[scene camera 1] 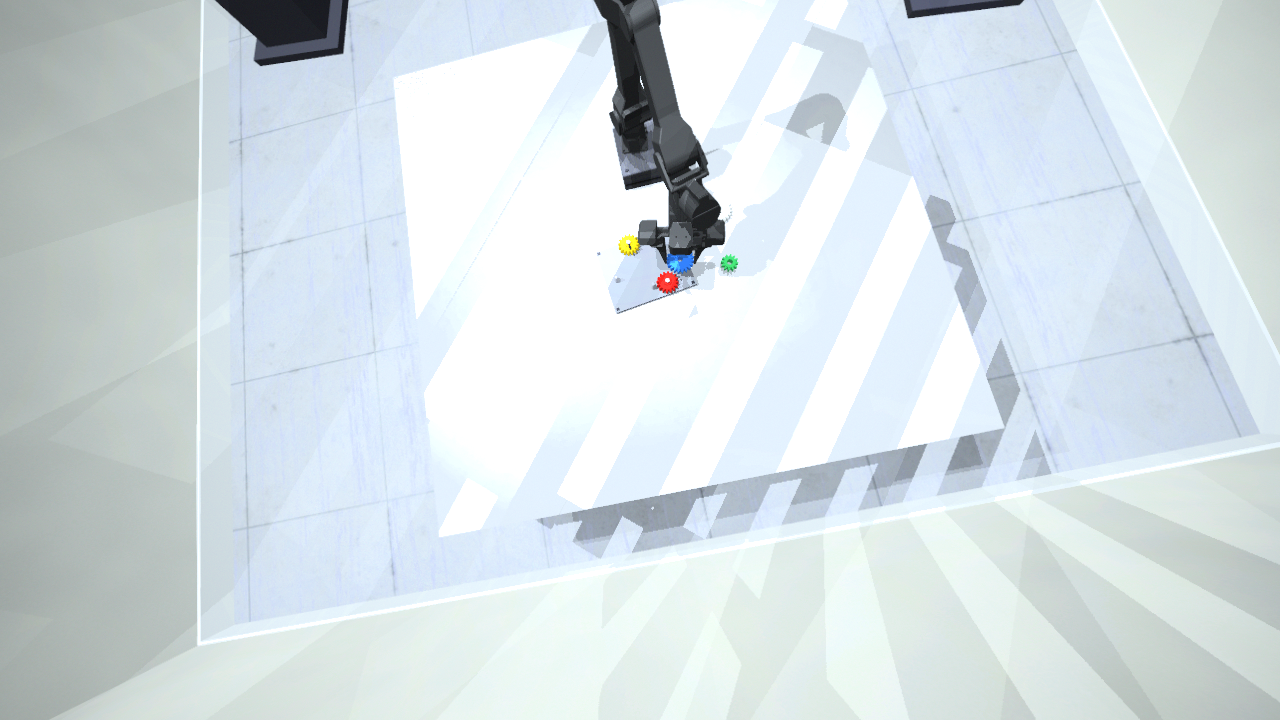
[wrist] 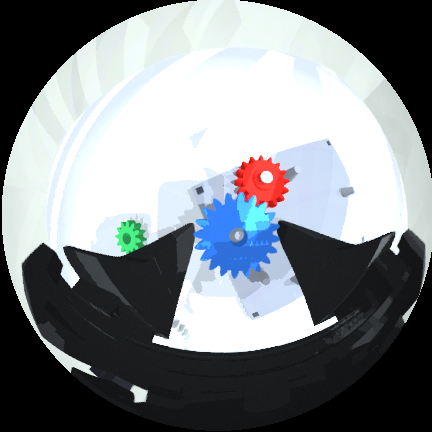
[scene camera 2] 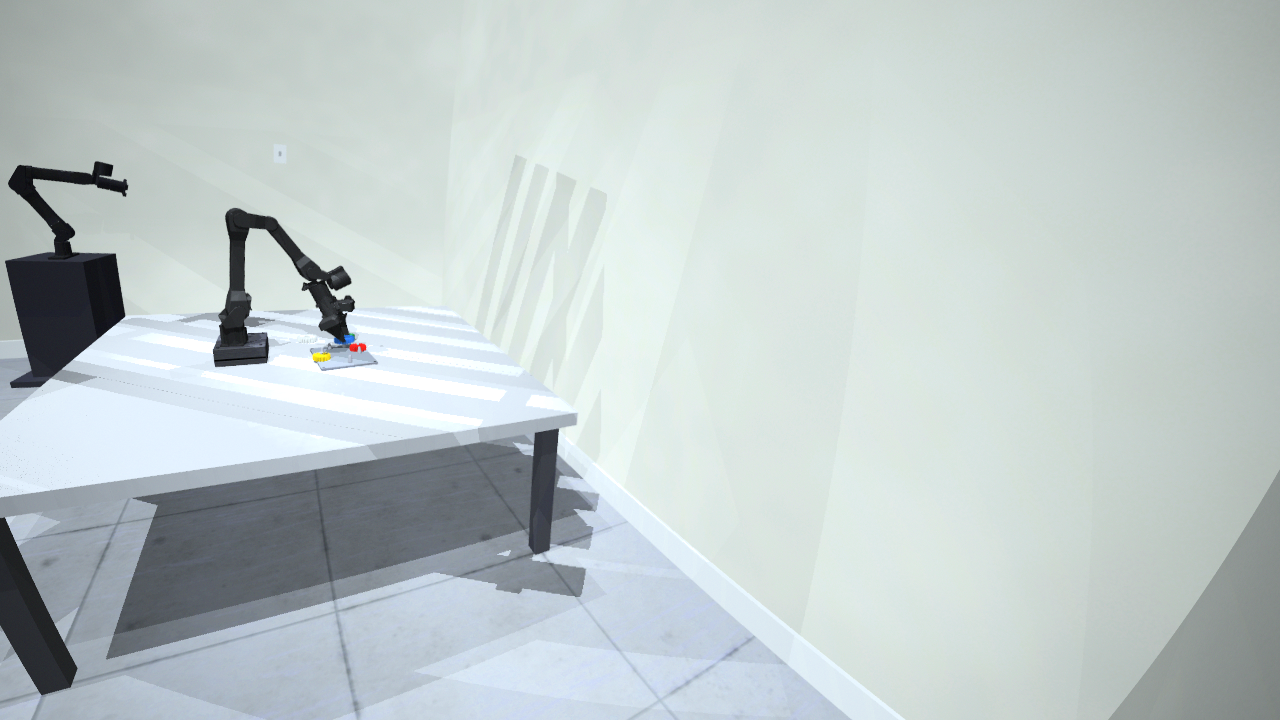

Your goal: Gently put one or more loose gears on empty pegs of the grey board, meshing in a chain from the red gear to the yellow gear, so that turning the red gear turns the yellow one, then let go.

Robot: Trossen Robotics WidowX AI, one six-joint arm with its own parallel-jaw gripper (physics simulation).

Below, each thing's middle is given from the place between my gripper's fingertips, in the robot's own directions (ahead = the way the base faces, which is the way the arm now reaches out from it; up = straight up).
Scene:
I see the green gear (wrist: 130, 236) 12 cm to the left of my hand and 3 cm below it. From my hand the other things lie so: blue gear (wrist: 256, 242) 1 cm behind; red gear (wrist: 248, 176) 4 cm ahead, 3 cm to the right, 2 cm below; grey board (scene camera 1: 636, 273) 1 cm behind, 9 cm to the right, 3 cm below.

